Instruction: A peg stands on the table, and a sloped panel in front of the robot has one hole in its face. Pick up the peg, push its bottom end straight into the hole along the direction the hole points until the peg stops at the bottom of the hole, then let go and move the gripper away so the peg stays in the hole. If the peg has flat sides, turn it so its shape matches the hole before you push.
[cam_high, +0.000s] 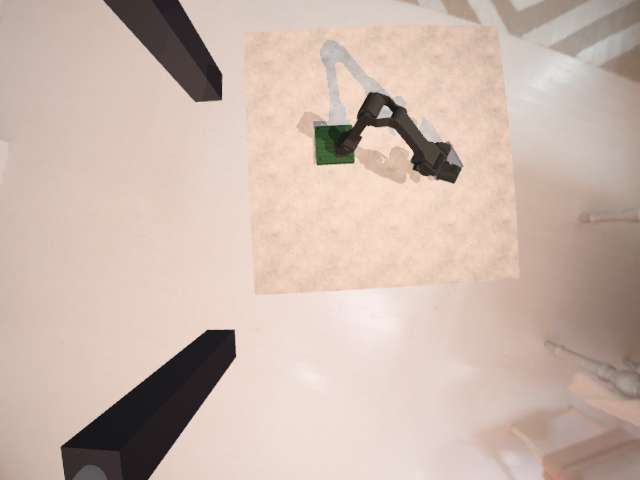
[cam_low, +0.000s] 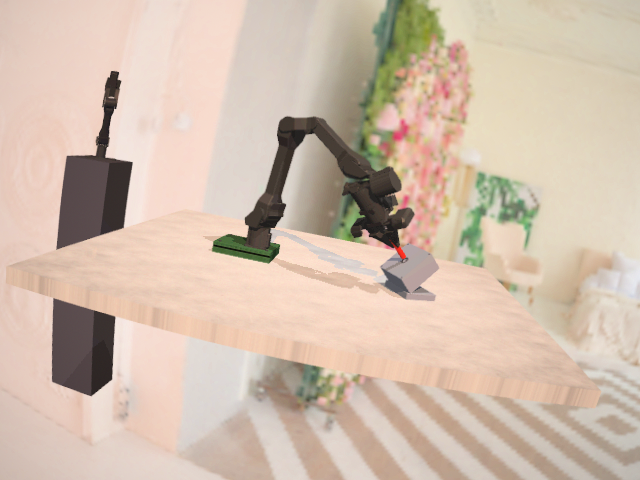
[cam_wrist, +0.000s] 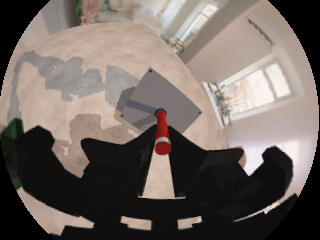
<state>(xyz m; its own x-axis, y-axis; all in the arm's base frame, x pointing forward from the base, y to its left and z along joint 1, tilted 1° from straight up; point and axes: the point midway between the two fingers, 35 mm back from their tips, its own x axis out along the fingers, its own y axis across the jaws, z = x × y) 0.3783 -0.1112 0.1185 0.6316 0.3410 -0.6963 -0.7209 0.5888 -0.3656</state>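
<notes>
My gripper tip is now 50 mm short of the grey sloped panel, 30 mm to the right of it and 50 mm above it. Round my gripper tip: red peg: 10 mm behind, 10 mm above.
</notes>
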